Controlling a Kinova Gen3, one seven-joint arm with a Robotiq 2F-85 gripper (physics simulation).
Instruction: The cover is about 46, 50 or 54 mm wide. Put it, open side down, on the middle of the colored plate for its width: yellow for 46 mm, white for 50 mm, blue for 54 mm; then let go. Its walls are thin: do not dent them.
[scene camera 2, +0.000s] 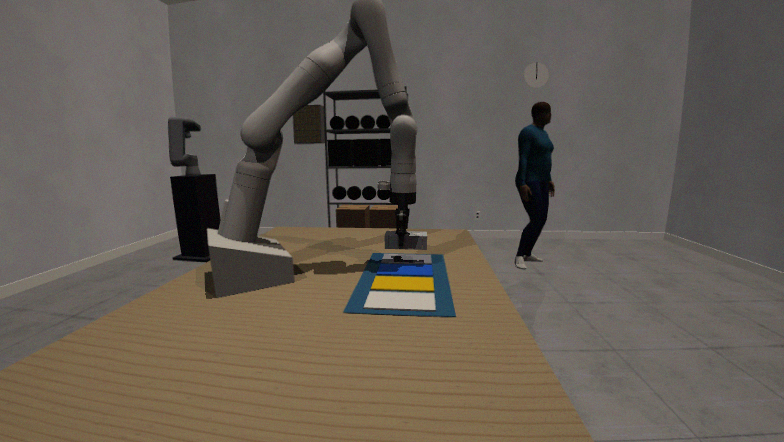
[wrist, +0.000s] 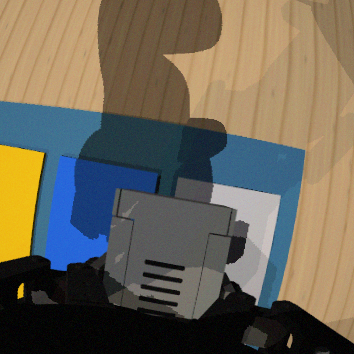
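Seen in the pictures: gripper, fingertip midpoint: (scene camera 2: 401, 244) (wrist: 162, 278); arm's base, link origin: (scene camera 2: 238, 237).
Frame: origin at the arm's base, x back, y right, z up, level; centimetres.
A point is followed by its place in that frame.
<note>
My gripper (scene camera 2: 401, 241) {z -4.5, x -42.8, y -14.6 cm} (wrist: 162, 278) {z -4.5, x -42.8, y -14.6 cm} is shut on the grey cover (scene camera 2: 418, 240) {z -2.4, x -47.9, y -12.2 cm} (wrist: 175, 220) {z -1.1, x -39.1, y -14.5 cm}, which has several dark slots on its top. The cover hangs level above the far end of the mat. In the wrist view it overlaps the gap between the blue plate (scene camera 2: 417, 270) {z -9.9, x -47.9, y -8.2 cm} (wrist: 60, 210) {z -9.9, x -41.4, y -5.6 cm} and a light grey plate (scene camera 2: 426, 257) {z -9.9, x -50.0, y -19.7 cm} (wrist: 260, 220) {z -9.9, x -38.6, y -20.9 cm}. The yellow plate (scene camera 2: 402, 283) {z -9.9, x -44.8, y 1.1 cm} (wrist: 17, 205) {z -9.9, x -42.1, y -1.5 cm} lies on the other side of the blue one. The white plate (scene camera 2: 400, 300) {z -9.9, x -45.3, y 10.3 cm} is at the mat's near end in the scene view. The cover's open underside is hidden.
The plates lie in a row on a teal mat (scene camera 2: 445, 299) {z -10.3, x -55.2, y 7.9 cm} (wrist: 292, 200) {z -10.3, x -36.6, y -23.3 cm} on the wooden table (scene camera 2: 307, 356) {z -10.5, x -32.5, y 31.4 cm} (wrist: 250, 45) {z -10.5, x -24.3, y -17.6 cm}. The arm's shadow falls across the mat and the blue and grey plates. A person (scene camera 2: 535, 153) stands beyond the table at the right; a shelf rack (scene camera 2: 327, 181) is behind.
</note>
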